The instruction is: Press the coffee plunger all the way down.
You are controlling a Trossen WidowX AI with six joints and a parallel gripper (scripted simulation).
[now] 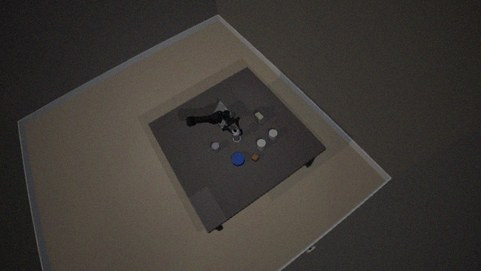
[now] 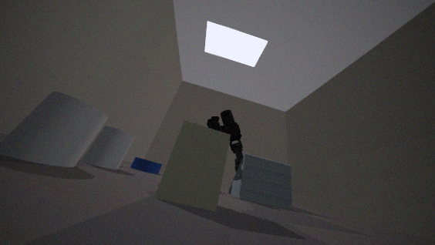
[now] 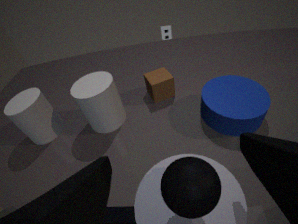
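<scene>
The coffee press is 20 mm behind my gripper tip, 10 mm to the left of it and 90 mm below it.
</scene>
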